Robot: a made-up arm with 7 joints. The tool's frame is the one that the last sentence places.
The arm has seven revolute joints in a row. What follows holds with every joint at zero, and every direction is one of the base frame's. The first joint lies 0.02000 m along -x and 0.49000 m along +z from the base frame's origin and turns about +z. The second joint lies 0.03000 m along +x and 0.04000 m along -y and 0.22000 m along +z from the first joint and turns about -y. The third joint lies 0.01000 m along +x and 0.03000 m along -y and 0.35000 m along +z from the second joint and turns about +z. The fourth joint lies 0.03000 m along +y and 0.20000 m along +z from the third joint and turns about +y. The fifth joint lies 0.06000 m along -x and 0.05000 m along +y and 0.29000 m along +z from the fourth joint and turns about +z. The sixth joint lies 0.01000 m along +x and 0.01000 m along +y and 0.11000 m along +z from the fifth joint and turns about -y. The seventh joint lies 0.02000 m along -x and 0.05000 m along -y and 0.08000 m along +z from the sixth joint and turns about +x. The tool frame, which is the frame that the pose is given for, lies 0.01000 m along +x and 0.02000 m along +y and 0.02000 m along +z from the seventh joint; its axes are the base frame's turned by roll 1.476, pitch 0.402 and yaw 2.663 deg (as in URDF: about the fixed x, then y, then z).
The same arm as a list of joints. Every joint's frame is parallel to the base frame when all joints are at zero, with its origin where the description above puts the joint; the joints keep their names.
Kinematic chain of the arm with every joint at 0, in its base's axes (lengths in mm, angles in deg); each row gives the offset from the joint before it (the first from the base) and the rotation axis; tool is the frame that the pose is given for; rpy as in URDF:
joint 1: xyz -20 0 490 axis +z
joint 2: xyz 30 -40 220 axis -y
joint 3: xyz 10 -30 350 axis +z
joint 4: xyz 0 30 200 axis +y
joint 5: xyz -60 50 290 axis +z
joint 6: xyz 10 10 110 axis -y
joint 7: xyz -20 -50 80 axis +x
tool: xyz 10 20 20 rpy 1.48 0.4 2.66

